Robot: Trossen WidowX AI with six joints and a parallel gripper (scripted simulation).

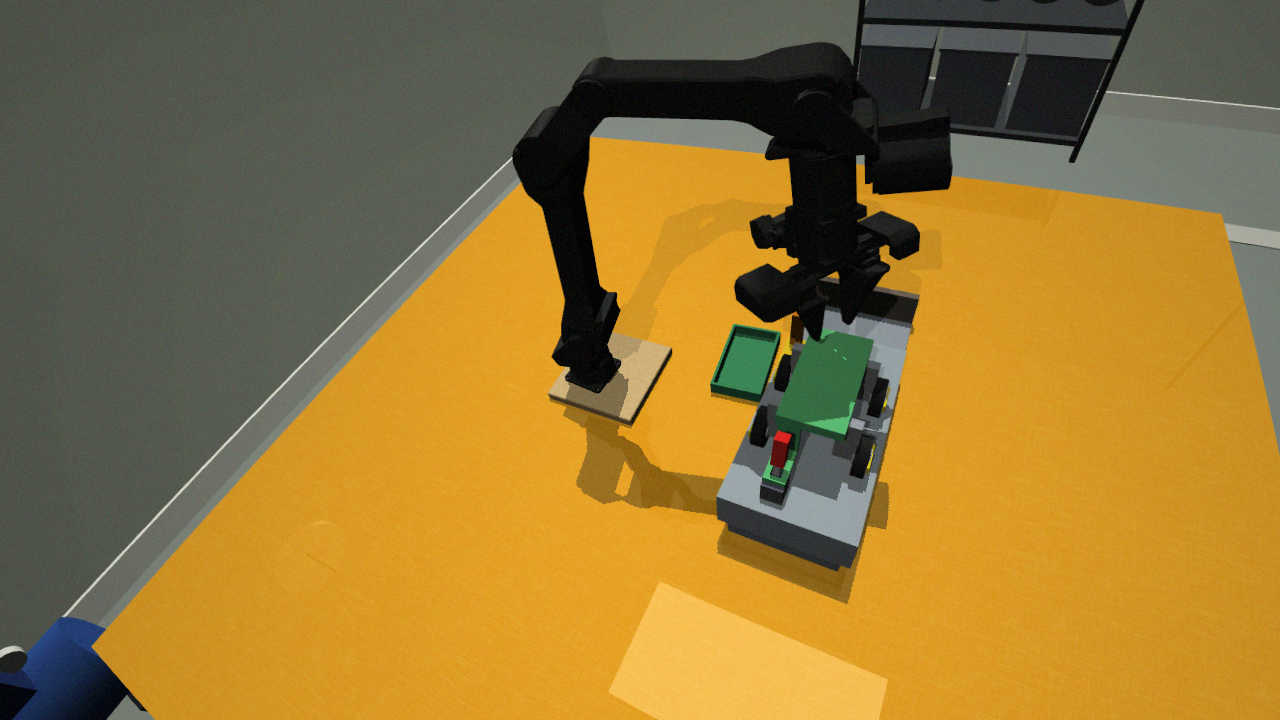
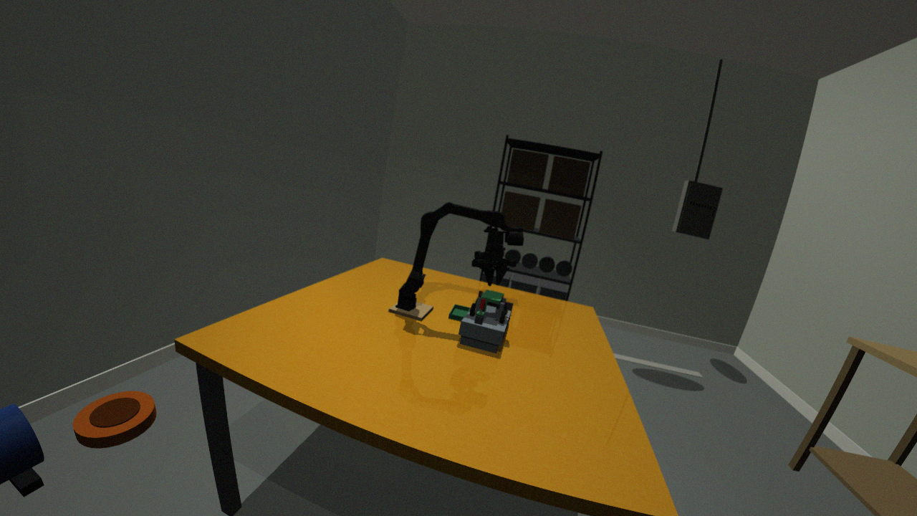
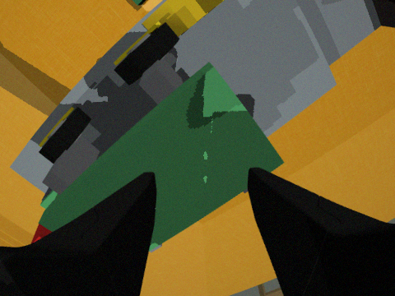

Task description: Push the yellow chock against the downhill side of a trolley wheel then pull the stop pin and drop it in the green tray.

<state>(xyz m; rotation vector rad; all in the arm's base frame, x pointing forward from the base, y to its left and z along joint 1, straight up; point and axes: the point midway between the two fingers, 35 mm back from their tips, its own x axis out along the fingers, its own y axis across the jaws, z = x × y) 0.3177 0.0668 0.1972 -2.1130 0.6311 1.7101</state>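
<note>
My gripper tip is now 150 mm to the left of the red-headed stop pin and 50 mm above it. The rest, counted from my gripper tip: yellow chock: 50 mm behind, 40 mm to the left, 100 mm below; grey ramp: 10 mm ahead, 40 mm to the right, 130 mm below; green-topped trolley: 10 mm ahead, 50 mm to the right, 70 mm below.
</note>
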